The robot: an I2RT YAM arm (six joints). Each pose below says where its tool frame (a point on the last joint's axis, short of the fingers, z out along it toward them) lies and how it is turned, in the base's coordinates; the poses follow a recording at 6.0 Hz.
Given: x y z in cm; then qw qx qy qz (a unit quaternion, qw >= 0).
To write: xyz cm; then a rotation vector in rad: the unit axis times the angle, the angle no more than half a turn. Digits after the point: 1 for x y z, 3 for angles.
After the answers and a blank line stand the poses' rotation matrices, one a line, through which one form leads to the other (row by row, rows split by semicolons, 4 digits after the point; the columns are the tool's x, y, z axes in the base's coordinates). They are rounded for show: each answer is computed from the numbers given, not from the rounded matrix.
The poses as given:
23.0 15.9 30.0 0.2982 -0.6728 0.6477 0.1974
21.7 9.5 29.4 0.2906 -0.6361 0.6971 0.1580
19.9 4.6 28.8 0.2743 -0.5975 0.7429 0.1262
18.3 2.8 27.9 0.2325 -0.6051 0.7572 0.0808
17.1 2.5 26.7 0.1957 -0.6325 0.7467 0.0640
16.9 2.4 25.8 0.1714 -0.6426 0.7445 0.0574
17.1 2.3 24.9 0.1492 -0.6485 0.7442 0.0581
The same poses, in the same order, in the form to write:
23.0 15.9 30.0 -1.787 1.721 0.524
21.7 9.5 29.4 -1.696 1.859 0.421
19.9 4.6 28.8 -1.607 1.998 0.339
18.3 2.8 27.9 -1.663 2.080 0.222
17.1 2.5 26.7 -1.772 2.092 0.179
16.9 2.4 25.8 -1.825 2.114 0.163
17.1 2.3 24.9 -1.864 2.139 0.167

0.0831 -0.9892 0.1207; -0.7538 0.0168 0.6569; -0.6519 -0.1455 -0.7442
-0.0218 -0.9787 0.2042; -0.7950 0.1408 0.5900; -0.6062 -0.1494 -0.7812
-0.1356 -0.9569 0.2567; -0.8185 0.2542 0.5153; -0.5583 -0.1403 -0.8177
-0.1597 -0.9539 0.2543; -0.8787 0.2547 0.4037; -0.4498 -0.1590 -0.8788
-0.1233 -0.9696 0.2113; -0.9195 0.1917 0.3431; -0.3732 -0.1520 -0.9152
-0.1153 -0.9766 0.1815; -0.9373 0.1674 0.3058; -0.3290 -0.1348 -0.9346
-0.1144 -0.9825 0.1467; -0.9479 0.1522 0.2800; -0.2974 -0.1070 -0.9487

